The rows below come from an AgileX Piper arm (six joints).
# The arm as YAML. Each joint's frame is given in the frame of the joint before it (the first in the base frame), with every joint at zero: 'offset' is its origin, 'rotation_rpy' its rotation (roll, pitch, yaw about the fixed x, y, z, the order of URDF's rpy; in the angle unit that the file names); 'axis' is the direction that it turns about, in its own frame. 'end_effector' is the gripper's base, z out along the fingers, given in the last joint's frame.
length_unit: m
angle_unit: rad
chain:
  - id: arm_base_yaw
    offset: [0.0, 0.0, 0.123]
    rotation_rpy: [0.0, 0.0, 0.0]
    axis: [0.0, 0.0, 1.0]
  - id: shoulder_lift
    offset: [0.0, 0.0, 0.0]
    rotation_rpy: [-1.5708, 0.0, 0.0]
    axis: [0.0, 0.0, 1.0]
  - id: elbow
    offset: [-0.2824, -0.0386, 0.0]
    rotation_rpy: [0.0, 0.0, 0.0]
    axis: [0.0, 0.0, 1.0]
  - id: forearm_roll
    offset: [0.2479, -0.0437, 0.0]
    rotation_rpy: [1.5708, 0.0, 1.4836]
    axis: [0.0, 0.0, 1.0]
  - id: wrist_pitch
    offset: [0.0, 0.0, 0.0]
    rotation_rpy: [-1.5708, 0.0, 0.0]
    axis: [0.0, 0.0, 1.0]
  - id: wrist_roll
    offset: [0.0, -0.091, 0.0]
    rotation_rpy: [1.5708, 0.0, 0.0]
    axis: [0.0, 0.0, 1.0]
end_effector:
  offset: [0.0, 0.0, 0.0]
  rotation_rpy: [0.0, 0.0, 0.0]
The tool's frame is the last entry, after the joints.
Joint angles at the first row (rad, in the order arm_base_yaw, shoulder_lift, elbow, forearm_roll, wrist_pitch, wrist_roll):
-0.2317 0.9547 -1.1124 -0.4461 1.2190 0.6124
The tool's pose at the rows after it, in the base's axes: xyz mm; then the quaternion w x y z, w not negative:
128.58, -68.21, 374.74, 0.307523, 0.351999, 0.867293, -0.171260
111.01, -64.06, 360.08, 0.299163, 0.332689, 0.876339, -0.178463
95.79, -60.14, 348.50, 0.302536, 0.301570, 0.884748, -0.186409
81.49, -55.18, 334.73, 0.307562, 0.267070, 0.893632, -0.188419
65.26, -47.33, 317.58, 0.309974, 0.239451, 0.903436, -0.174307
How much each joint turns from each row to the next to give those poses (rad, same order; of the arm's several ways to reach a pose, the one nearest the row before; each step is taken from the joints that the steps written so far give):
-0.0001 -0.0598 0.0864 0.0000 0.0000 -0.0415
0.0001 -0.0759 0.0858 0.0000 0.0000 -0.0431
0.0000 -0.0754 0.0730 0.0010 -0.0176 -0.0651
0.0000 -0.0798 0.0768 0.0159 -0.0232 -0.0729
0.0001 -0.0939 0.0812 0.0495 -0.0058 -0.0686

